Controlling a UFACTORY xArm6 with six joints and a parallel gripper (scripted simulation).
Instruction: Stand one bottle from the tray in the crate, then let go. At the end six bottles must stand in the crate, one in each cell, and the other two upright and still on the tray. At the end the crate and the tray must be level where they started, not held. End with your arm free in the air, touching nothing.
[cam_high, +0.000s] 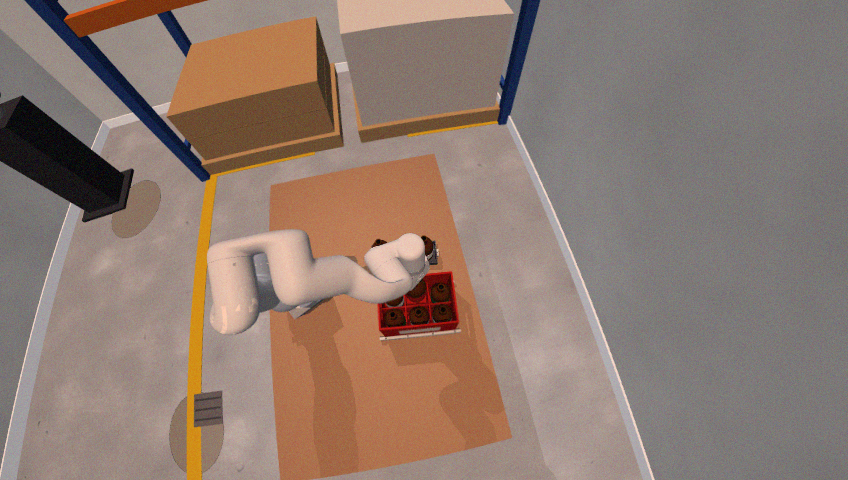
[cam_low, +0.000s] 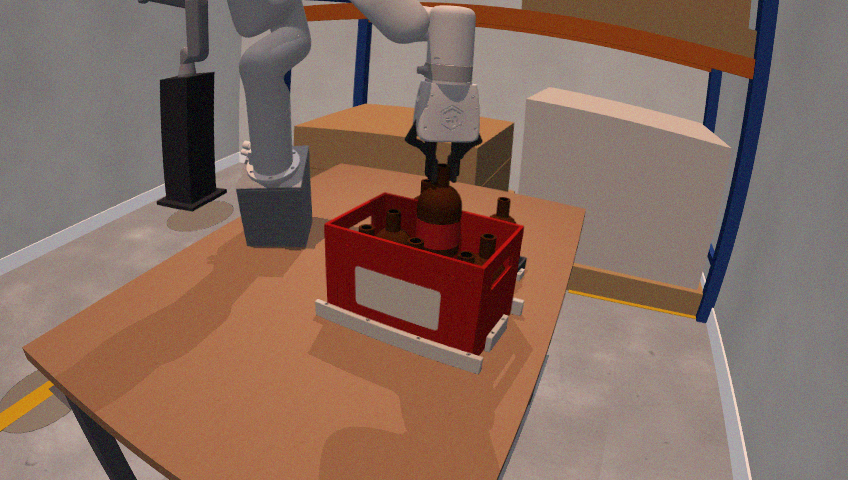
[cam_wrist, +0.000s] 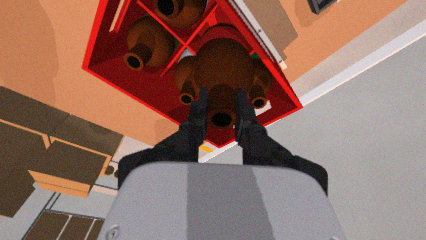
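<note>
The red crate is 1 cm behind my hand, 4 cm to the right of it and 17 cm below it. Also, from my hand: grey tray (20 cm to the left, 25 cm below).
</note>
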